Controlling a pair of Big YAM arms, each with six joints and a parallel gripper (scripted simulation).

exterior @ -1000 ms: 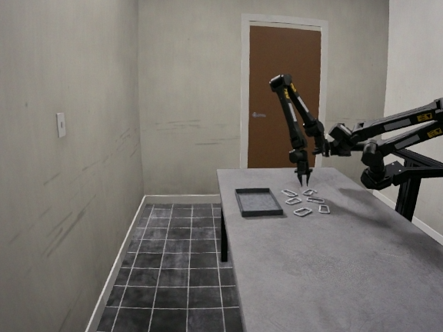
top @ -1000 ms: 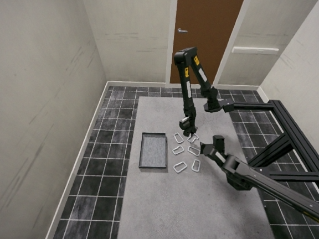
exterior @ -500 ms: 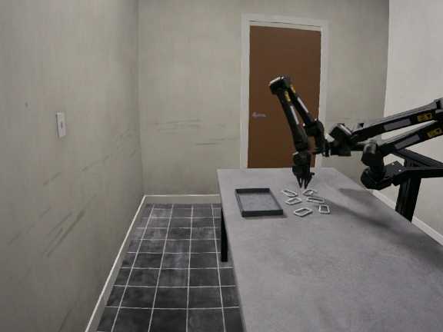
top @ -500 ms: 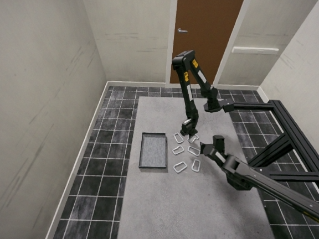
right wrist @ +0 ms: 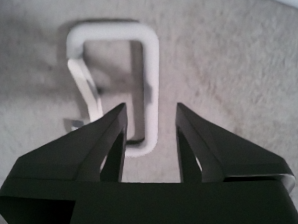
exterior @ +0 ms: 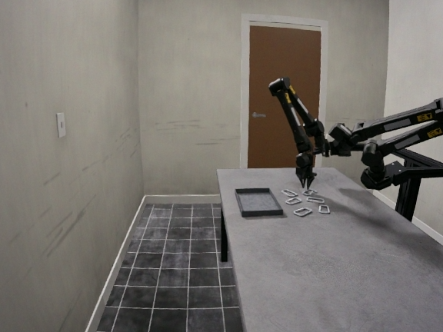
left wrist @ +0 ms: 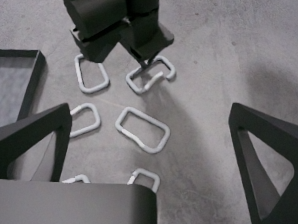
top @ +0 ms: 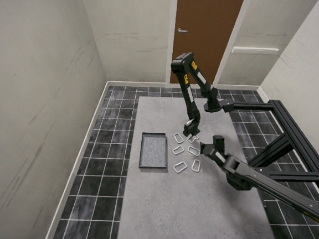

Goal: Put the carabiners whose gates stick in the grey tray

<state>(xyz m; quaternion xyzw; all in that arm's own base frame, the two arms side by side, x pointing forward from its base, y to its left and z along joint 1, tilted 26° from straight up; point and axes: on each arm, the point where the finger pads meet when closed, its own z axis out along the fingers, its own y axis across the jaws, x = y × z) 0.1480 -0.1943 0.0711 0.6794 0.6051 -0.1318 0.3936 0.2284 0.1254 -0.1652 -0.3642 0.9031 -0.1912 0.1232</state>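
Right now the grey tray is 33 cm ahead of my right hand, 11 cm to the left of it and 2 cm below it.
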